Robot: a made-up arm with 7 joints.
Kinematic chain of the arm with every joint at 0, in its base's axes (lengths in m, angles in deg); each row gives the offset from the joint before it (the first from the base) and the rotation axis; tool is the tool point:
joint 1: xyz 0 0 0 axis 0 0.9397 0.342
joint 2: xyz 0 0 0 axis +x
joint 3: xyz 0 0 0 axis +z
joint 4: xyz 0.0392 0 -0.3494 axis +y
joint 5: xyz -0.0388 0 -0.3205 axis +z
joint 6: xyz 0 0 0 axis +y
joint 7: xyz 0 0 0 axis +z
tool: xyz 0 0 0
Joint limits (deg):
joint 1: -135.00..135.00
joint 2: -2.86..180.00
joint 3: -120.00..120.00
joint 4: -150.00..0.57
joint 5: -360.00..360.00
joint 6: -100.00..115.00
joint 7: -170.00..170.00
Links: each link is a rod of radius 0.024 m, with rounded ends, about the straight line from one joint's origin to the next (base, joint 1, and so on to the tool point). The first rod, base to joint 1, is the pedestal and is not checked.
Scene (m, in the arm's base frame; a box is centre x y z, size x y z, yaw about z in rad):
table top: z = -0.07
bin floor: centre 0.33 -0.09 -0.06 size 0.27 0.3 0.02 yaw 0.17
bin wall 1: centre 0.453 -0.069 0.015 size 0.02 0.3 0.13 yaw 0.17
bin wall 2: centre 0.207 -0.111 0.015 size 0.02 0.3 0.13 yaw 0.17
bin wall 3: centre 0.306 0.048 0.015 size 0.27 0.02 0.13 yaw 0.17
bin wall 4: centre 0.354 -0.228 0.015 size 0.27 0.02 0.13 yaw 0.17
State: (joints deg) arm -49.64 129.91 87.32 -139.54 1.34 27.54 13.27
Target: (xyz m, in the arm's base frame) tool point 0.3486 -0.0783 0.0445
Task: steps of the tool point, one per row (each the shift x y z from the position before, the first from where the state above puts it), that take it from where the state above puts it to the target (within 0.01 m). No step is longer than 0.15 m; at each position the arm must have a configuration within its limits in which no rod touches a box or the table.
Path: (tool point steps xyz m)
1: 0.0862 -0.0483 0.0641
2: 0.1116 -0.0337 0.0294
3: 0.1207 -0.0155 -0.0111
4: 0.1124 0.0041 -0.0512
5: 0.0883 0.0222 -0.0846
6: 0.0530 0.0366 -0.1064

